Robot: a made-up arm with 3 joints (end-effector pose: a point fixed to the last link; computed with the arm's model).
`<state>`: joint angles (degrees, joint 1 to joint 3).
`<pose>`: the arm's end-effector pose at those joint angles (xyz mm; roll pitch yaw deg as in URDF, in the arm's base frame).
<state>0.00 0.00 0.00</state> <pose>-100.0 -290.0 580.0 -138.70 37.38 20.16</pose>
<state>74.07 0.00 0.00</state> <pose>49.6 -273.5 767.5 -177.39 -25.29 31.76</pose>
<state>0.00 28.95 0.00</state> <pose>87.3 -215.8 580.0 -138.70 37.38 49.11</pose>
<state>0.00 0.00 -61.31</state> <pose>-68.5 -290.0 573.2 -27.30 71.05 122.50</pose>
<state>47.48 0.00 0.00</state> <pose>25.8 -287.6 680.0 -161.99 -3.81 22.58</pose>
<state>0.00 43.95 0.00</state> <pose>163.6 -143.3 580.0 -138.70 37.38 64.11</pose>
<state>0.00 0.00 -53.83</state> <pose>-71.7 -290.0 575.8 -50.53 73.84 100.32</pose>
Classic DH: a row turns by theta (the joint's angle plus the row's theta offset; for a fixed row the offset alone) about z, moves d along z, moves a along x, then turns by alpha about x. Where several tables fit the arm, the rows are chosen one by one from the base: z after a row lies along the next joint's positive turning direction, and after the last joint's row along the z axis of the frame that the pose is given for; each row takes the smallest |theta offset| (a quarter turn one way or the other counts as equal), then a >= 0, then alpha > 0; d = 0 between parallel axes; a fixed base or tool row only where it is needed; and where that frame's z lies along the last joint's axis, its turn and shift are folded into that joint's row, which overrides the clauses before.
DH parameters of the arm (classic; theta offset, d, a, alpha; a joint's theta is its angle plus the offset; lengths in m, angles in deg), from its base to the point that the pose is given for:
base (fixed): -7.91 0.7168 -0.1128 78.88
joint 1: 0 -0.09 -0.0509 -78.88
joint 2: 7.91 -0.1494 0.06 90
joint 3: -47.68 0.3933 -0.0289 117.54
tool (fixed): -17.99 -0.0144 0 0

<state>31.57 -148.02 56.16</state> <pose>-299.8 390.3 400.9 -129.72 0.49 -128.94</pose>
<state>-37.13 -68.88 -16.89</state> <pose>-517.7 -36.9 834.3 157.82 67.71 -115.22</pose>
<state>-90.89 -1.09 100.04</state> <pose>-383.5 -213.3 743.3 -147.63 27.91 -3.35</pose>
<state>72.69 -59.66 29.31</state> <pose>-74.5 -218.6 374.0 -104.79 -50.74 -45.98</pose>
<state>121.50 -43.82 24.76</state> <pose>147.5 -266.8 645.3 30.82 -76.05 -166.79</pose>
